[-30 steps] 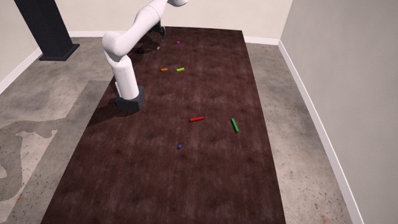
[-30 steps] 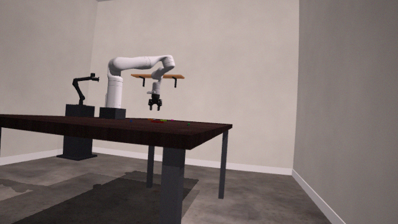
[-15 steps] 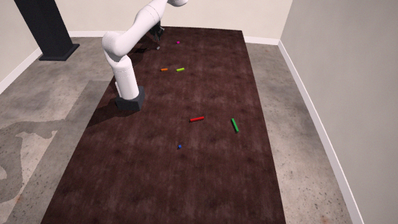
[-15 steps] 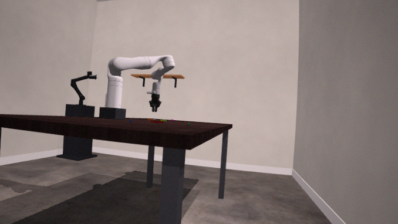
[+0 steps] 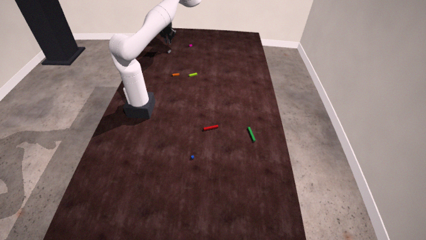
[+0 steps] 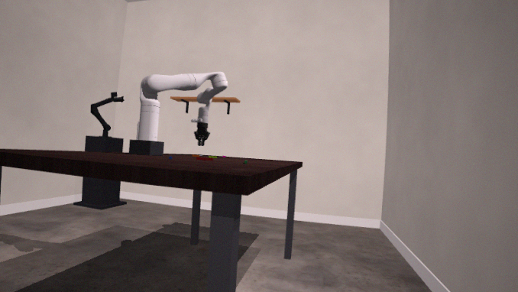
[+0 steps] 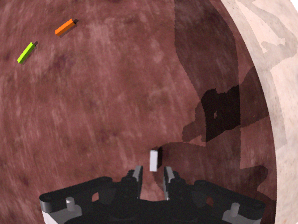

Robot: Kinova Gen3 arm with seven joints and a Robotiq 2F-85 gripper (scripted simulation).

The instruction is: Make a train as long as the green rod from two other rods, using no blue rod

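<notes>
Right now the grey rod is 80 mm below my hand. Round my hand: lime rod 200 mm ahead, 260 mm to the right, 80 mm below; then magenta rod 140 mm ahead, 100 mm to the left, 80 mm below; then orange rod 100 mm ahead, 270 mm to the right, 80 mm below.
</notes>
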